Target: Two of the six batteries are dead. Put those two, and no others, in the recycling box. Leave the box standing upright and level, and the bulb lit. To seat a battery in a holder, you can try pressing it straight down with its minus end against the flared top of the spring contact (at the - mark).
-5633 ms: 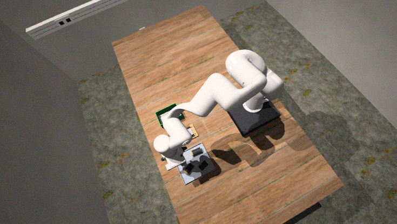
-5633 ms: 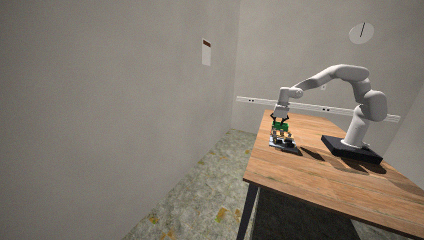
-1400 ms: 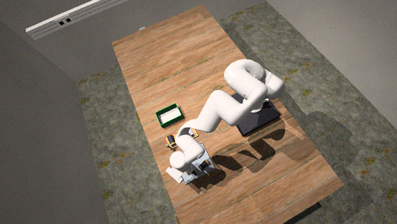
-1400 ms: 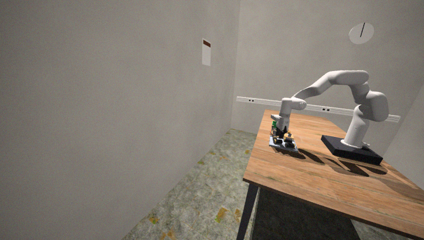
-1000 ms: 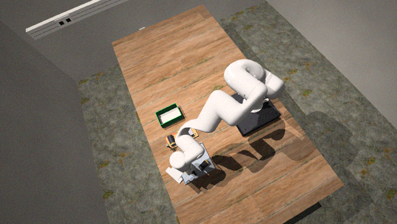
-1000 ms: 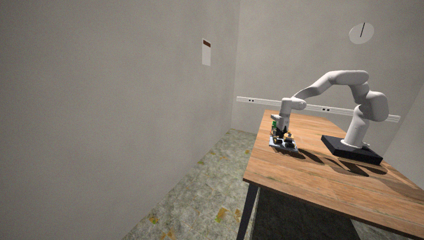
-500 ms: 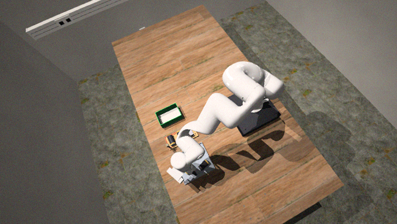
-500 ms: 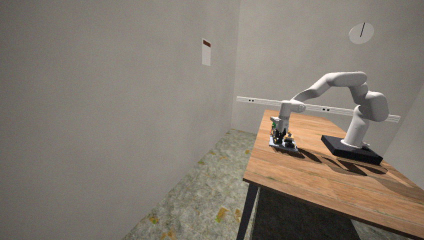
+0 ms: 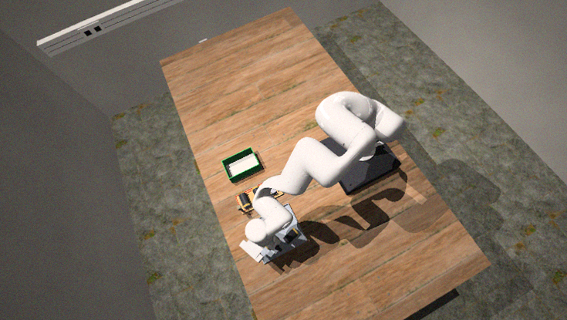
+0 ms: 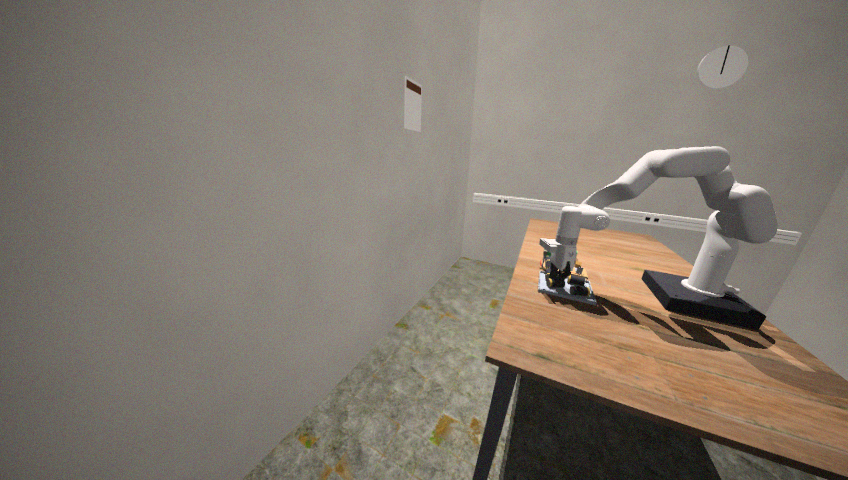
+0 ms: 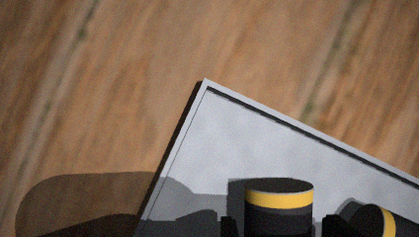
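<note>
My gripper is now 40 mm above the grey tray, 30 mm to the left of it and 30 mm past it. Also, from my hand: green recycling box (360 mm to the right, 50 mm ahead, 20 mm below).
</note>
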